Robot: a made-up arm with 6 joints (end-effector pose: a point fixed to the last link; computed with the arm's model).
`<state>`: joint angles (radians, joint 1 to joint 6).
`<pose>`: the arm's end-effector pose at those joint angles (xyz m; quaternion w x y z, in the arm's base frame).
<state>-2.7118 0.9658 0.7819 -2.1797 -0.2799 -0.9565</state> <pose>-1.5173 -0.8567 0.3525 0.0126 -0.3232 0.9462 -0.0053</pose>
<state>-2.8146 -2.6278 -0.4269 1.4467 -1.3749 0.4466</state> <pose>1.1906 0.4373 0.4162 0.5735 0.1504 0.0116 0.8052</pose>
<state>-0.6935 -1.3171 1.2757 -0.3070 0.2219 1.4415</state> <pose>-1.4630 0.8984 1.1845 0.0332 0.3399 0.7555 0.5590</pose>
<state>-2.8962 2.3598 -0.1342 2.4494 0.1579 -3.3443</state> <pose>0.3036 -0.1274 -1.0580 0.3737 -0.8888 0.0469 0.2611</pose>
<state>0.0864 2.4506 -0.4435 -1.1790 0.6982 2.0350</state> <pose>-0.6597 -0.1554 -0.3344 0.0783 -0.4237 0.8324 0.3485</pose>
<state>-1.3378 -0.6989 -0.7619 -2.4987 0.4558 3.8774</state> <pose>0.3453 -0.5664 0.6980 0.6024 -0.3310 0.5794 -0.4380</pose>
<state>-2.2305 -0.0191 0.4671 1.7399 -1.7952 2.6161</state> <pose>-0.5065 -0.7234 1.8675 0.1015 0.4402 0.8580 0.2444</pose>
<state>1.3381 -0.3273 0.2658 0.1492 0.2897 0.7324</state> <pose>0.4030 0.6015 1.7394 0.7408 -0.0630 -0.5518 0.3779</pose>
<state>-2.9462 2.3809 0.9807 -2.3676 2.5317 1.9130</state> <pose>-0.5136 -0.2885 -1.4084 0.6653 -0.5336 -0.5204 -0.0430</pose>
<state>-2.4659 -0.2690 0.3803 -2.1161 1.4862 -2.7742</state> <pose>-0.5709 -0.6280 1.5992 0.0925 -0.2772 -0.4980 0.8164</pose>
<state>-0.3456 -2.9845 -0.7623 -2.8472 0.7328 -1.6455</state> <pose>-0.6318 0.4882 0.5048 0.4192 -0.5647 -0.2995 -0.6448</pose>
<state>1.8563 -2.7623 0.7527 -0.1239 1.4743 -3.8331</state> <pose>0.6303 -1.2442 -0.7965 0.2953 0.6586 0.4566 -0.5202</pose>
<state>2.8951 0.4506 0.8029 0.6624 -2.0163 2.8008</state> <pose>-1.2747 0.5291 1.5735 0.6346 0.4919 0.5924 -0.0657</pose>
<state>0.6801 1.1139 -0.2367 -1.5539 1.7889 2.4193</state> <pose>0.5513 0.4403 -0.5075 0.3635 -0.8141 0.3496 -0.2880</pose>
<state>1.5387 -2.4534 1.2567 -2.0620 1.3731 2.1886</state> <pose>-0.1718 -1.5833 -0.7119 0.0022 0.9620 -0.2301 0.1471</pose>
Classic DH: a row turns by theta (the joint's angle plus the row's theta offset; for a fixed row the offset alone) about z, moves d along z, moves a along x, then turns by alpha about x. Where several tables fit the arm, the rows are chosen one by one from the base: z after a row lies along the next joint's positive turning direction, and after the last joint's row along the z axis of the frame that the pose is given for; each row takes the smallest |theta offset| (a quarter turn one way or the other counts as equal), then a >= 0, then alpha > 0; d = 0 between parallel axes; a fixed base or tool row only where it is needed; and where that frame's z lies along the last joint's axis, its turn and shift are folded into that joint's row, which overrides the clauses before.
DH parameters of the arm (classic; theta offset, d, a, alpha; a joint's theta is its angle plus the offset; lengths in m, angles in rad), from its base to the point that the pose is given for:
joint 1: 0 0.3224 0 -1.5708
joint 2: -1.5708 0 0.7854 3.1416
joint 3: 0 0 0 -1.5708
joint 4: 0 -1.1481 0 1.5708
joint 5: 0 0.2563 0 -1.5708
joint 6: 1.5708 0 0 1.5708
tool (fixed): -1.5708 0 0 0

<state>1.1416 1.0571 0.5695 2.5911 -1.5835 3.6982</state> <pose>0.5343 1.6923 0.2889 0.8925 0.1480 -0.4015 0.1423</pose>
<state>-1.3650 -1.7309 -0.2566 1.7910 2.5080 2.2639</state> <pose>-0.1319 0.9059 1.3640 0.7833 0.4177 0.4229 -0.1821</pose>
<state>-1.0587 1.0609 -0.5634 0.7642 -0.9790 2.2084</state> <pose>0.2313 -0.7891 -0.4502 0.2535 -0.1776 0.4478 0.8389</pose>
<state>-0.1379 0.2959 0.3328 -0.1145 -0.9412 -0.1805</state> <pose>1.3293 -0.4415 1.0868 0.8869 0.1610 0.4268 -0.0738</pose>
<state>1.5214 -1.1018 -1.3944 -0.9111 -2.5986 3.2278</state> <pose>0.1737 0.3321 0.1523 0.4761 -0.2167 0.4014 -0.7519</pose>
